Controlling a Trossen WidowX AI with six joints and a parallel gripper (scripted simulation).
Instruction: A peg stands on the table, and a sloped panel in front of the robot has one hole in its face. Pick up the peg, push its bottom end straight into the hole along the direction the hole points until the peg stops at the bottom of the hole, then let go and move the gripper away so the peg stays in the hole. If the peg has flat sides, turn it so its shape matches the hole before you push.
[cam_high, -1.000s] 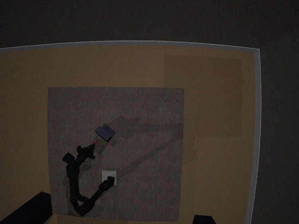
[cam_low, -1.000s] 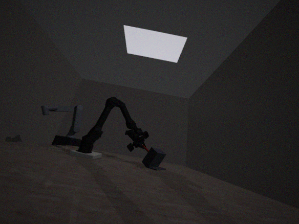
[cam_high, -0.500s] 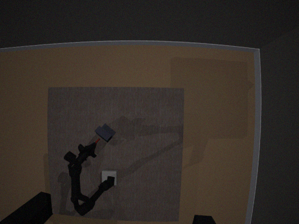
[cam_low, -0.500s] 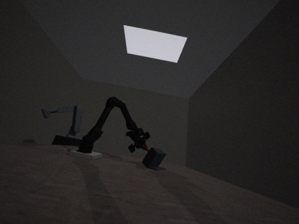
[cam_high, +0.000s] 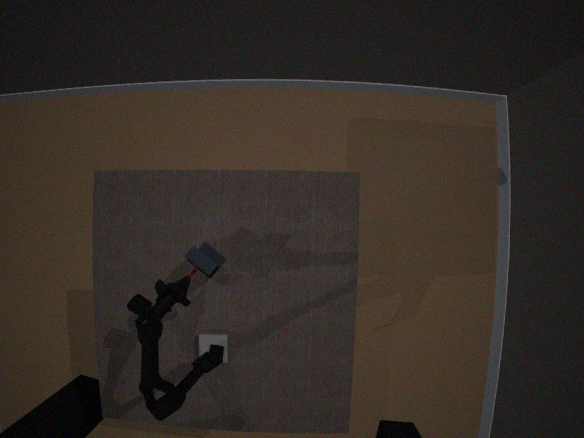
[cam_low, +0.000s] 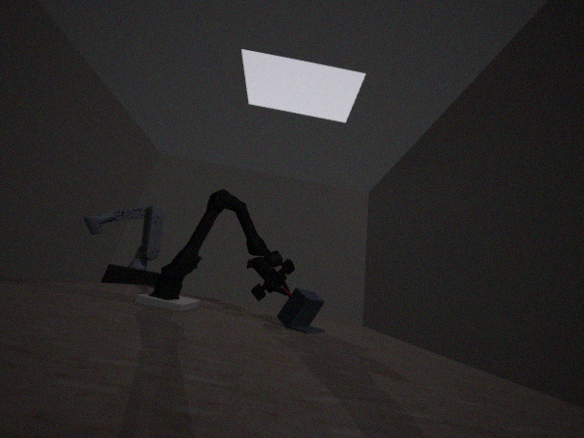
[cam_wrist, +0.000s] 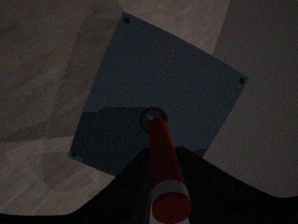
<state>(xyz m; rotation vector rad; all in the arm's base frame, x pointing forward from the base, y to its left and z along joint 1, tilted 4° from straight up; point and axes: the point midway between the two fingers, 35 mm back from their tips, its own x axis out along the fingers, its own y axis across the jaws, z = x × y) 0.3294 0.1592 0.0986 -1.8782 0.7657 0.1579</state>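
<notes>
My gripper tip is 1 cm past the peg, 1 cm to the right of it and 1 cm below it. From my gripper tip the other things lie so: sloped panel: 6 cm ahead, 3 cm to the right, 4 cm below.
</notes>
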